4 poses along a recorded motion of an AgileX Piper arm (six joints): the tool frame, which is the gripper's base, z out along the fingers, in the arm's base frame.
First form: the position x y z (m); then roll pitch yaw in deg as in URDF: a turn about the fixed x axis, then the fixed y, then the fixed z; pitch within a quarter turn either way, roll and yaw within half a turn.
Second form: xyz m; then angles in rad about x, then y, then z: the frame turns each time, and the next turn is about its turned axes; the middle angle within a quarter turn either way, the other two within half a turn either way. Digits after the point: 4 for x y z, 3 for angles.
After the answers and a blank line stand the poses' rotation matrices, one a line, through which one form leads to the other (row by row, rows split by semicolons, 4 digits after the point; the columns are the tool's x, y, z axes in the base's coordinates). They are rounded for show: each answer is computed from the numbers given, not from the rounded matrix.
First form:
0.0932 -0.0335 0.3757 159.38 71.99 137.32
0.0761 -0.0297 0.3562 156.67 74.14 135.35
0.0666 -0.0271 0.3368 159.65 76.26 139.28
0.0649 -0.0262 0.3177 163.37 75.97 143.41
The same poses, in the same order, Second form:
0.0932 -0.0335 0.3757 2.269 1.104 -2.100
0.0761 -0.0297 0.3562 2.208 1.135 -2.050
0.0666 -0.0271 0.3368 2.164 1.161 -2.039
0.0649 -0.0262 0.3177 2.192 1.160 -2.081

-0.2273 0.3883 0.8931; 0.2096 0.9151 -0.3445; -0.9510 0.1089 -0.2894
-0.1944 0.3743 0.9067; 0.1921 0.9210 -0.3390; -0.9619 0.1082 -0.2509
-0.1800 0.3556 0.9171; 0.1549 0.9310 -0.3306; -0.9714 0.0826 -0.2227
-0.1947 0.3482 0.9170; 0.1445 0.9348 -0.3243; -0.9702 0.0694 -0.2323

